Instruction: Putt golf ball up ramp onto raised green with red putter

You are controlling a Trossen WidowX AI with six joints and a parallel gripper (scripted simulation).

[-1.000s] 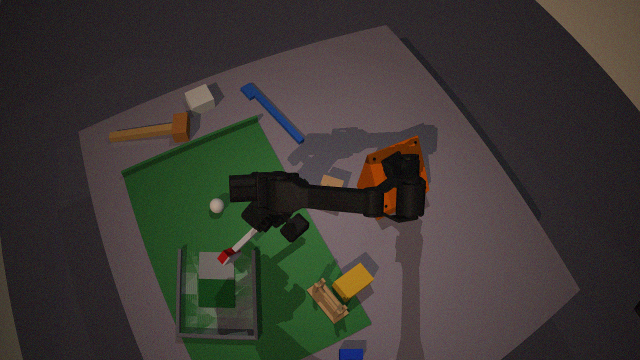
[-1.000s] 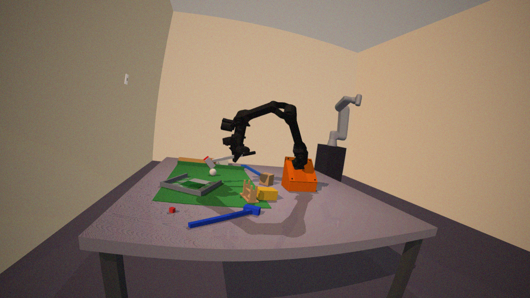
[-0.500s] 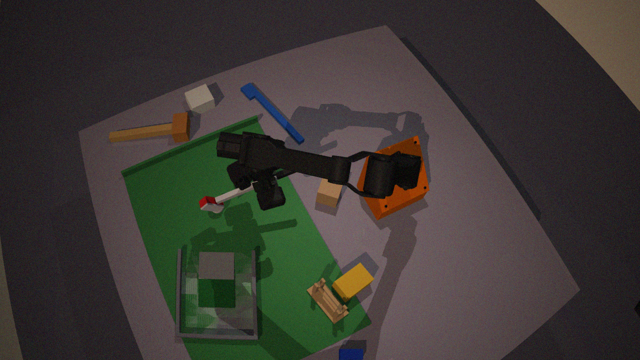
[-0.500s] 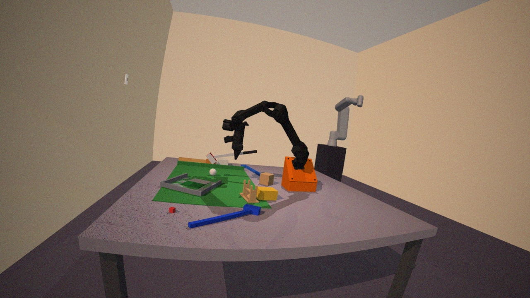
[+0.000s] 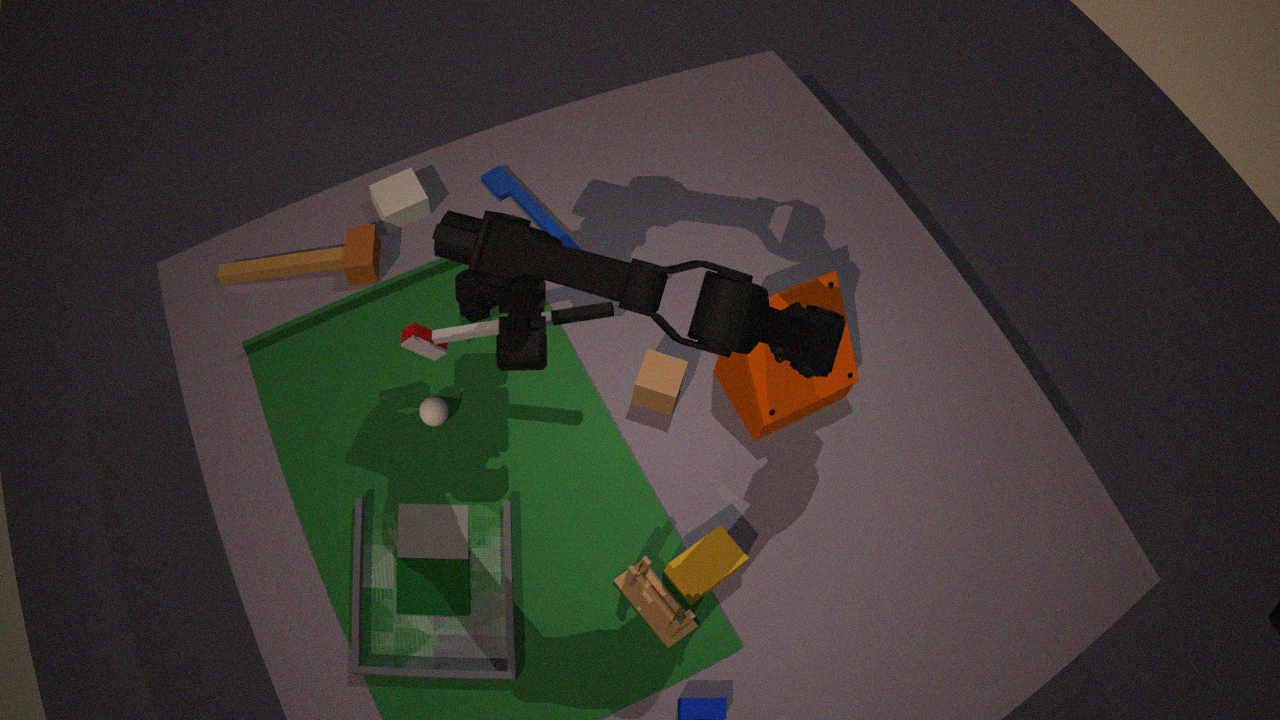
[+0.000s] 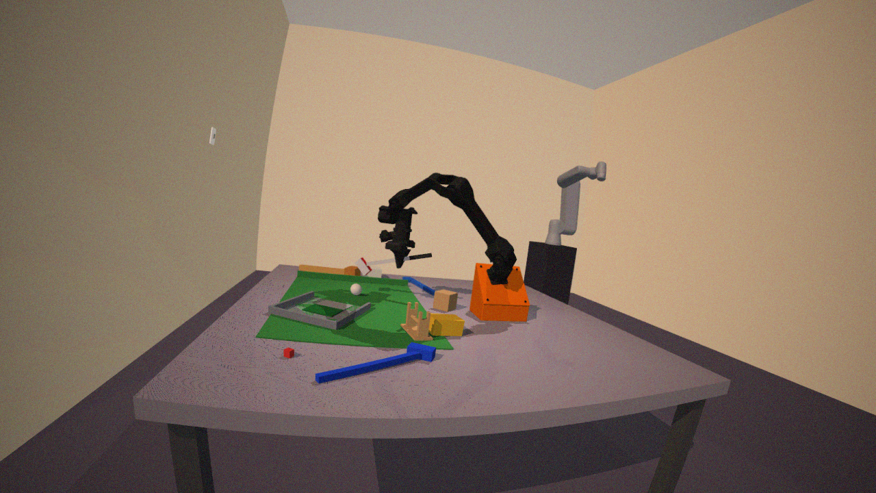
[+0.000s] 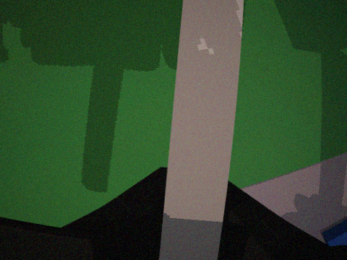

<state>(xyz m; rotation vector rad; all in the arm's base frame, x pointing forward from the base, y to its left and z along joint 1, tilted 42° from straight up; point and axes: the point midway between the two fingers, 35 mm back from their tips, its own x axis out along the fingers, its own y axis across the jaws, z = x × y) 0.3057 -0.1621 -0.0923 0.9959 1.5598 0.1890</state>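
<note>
Now: the green mat 170 mm ahead of my gripper tip, 120 mm to the left of it and 110 mm below it. Round my gripper tip: red putter: 30 mm ahead, 10 mm to the right, 20 mm above; then tan cube: 150 mm behind, 120 mm to the left, 80 mm below; then white golf ball: 150 mm ahead, 90 mm below.
</note>
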